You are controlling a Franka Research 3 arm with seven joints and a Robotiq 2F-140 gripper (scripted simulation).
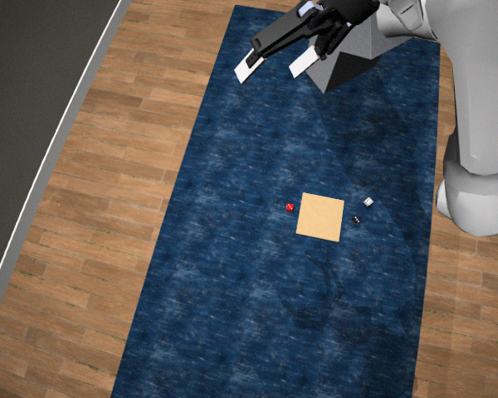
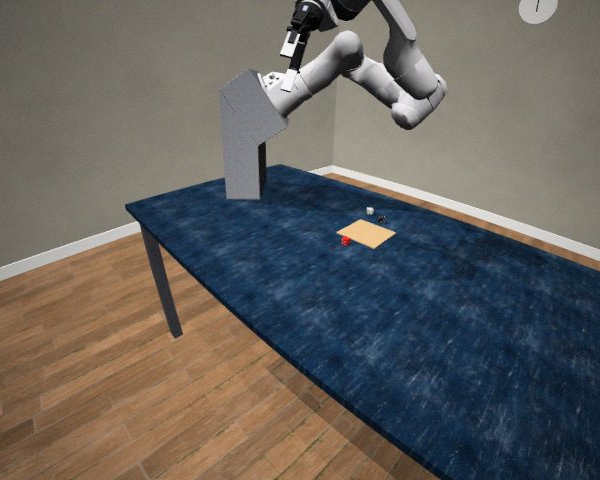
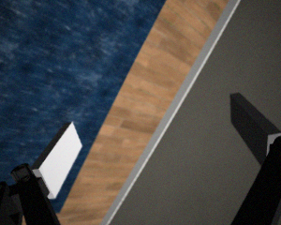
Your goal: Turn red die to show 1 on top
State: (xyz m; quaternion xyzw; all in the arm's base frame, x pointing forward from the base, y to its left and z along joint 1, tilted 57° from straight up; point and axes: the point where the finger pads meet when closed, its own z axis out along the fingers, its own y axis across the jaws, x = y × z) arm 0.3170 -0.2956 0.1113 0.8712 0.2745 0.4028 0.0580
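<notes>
My gripper is now 8 cm short of the red die, 16 cm to the right of it and 46 cm above it. The rest, counted from my hand: white die (9 cm behind, 36 cm to the left, 46 cm below); then black die (1 cm behind, 36 cm to the left, 46 cm below); then tan mat (4 cm ahead, 26 cm to the left, 47 cm below).
</notes>
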